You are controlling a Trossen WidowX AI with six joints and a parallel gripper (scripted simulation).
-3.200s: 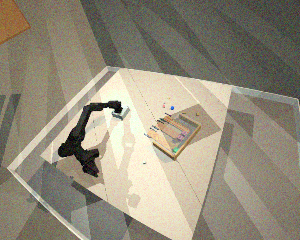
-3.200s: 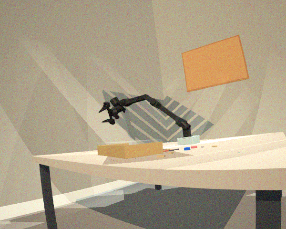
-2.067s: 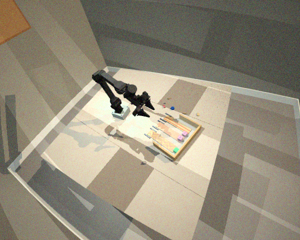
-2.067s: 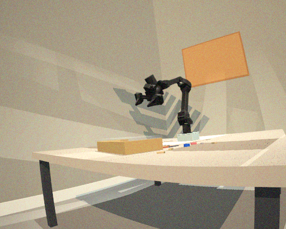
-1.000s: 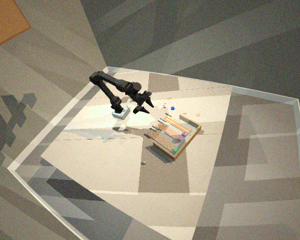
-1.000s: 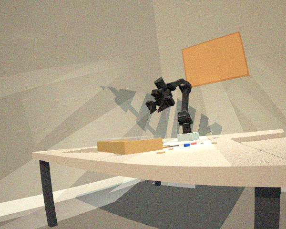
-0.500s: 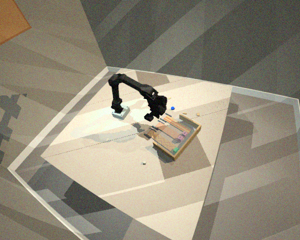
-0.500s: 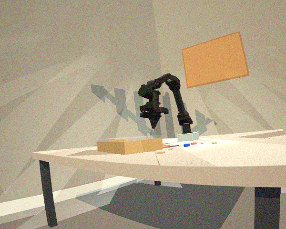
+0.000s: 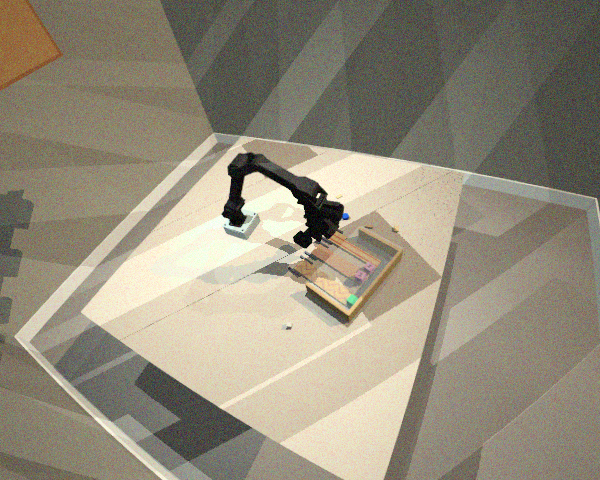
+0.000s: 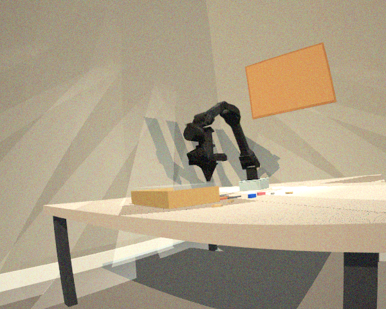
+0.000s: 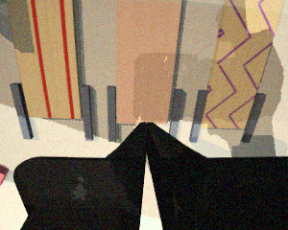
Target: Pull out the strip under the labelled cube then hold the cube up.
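My gripper tip is 8 cm short of the peach strip, 4 cm to the left of it and 7 cm above it. Round my gripper tip: red piece 3 cm behind, 21 cm to the left, 6 cm below; small white block 1 cm behind, 32 cm to the right, 6 cm below; blue disc 5 cm ahead, 20 cm to the left, 6 cm below.
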